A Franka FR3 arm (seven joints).
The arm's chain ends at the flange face. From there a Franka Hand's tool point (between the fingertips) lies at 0.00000 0.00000 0.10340 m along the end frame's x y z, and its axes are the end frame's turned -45 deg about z.
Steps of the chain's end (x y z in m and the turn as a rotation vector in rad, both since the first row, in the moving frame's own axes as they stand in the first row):
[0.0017 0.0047 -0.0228 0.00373 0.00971 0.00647]
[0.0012 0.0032 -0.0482 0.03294 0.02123 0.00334]
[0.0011 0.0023 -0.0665 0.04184 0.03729 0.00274]
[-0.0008 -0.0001 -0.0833 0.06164 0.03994 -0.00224]
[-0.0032 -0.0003 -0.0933 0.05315 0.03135 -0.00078]
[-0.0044 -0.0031 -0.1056 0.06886 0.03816 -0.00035]
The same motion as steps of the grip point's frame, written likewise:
[-0.0011 0.0050 -0.0228 -0.00423 0.00950 0.00647]
[0.0025 0.0023 -0.0483 0.00828 0.03830 0.00334]
[0.0049 0.0021 -0.0667 0.00322 0.05595 0.00274]
[0.0069 -0.0022 -0.0836 0.01534 0.07183 -0.00224]
[0.0041 -0.0041 -0.0935 0.01541 0.05975 -0.00078]
[0.0069 -0.0075 -0.1059 0.02171 0.07567 -0.00035]

